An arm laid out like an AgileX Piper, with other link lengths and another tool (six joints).
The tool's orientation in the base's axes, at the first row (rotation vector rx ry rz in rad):
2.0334, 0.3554, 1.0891
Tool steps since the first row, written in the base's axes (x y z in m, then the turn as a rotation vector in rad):
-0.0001, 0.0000, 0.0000, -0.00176, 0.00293, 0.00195
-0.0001, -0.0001, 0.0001, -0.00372, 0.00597, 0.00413
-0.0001, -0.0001, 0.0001, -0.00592, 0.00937, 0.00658
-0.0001, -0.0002, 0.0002, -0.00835, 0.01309, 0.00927
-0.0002, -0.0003, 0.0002, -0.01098, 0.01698, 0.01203
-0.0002, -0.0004, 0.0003, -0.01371, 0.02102, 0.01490
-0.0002, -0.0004, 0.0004, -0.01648, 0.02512, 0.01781
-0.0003, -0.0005, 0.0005, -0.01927, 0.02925, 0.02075
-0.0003, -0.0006, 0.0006, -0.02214, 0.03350, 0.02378
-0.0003, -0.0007, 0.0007, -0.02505, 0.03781, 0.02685
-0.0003, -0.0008, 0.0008, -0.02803, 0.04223, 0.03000
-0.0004, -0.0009, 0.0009, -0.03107, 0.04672, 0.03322
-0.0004, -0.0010, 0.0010, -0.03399, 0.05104, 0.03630
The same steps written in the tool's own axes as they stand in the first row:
-0.0001, 0.0000, -0.0001, 0.00173, -0.00025, -0.00353
-0.0001, 0.0002, -0.0001, 0.00353, -0.00038, -0.00734
-0.0001, 0.0002, -0.0001, 0.00555, -0.00051, -0.01162
-0.0001, 0.0003, 0.0000, 0.00776, -0.00064, -0.01632
-0.0002, 0.0004, -0.0001, 0.00998, -0.00081, -0.02129
-0.0002, 0.0005, -0.0001, 0.01229, -0.00098, -0.02646
-0.0001, 0.0006, -0.0001, 0.01463, -0.00116, -0.03169
-0.0002, 0.0007, -0.0001, 0.01699, -0.00134, -0.03697
-0.0002, 0.0009, -0.0001, 0.01943, -0.00151, -0.04240
-0.0002, 0.0010, -0.0001, 0.02190, -0.00169, -0.04791
-0.0002, 0.0012, -0.0001, 0.02443, -0.00187, -0.05356
-0.0002, 0.0013, -0.0002, 0.02701, -0.00204, -0.05931
-0.0002, 0.0014, -0.0001, 0.02949, -0.00222, -0.06484

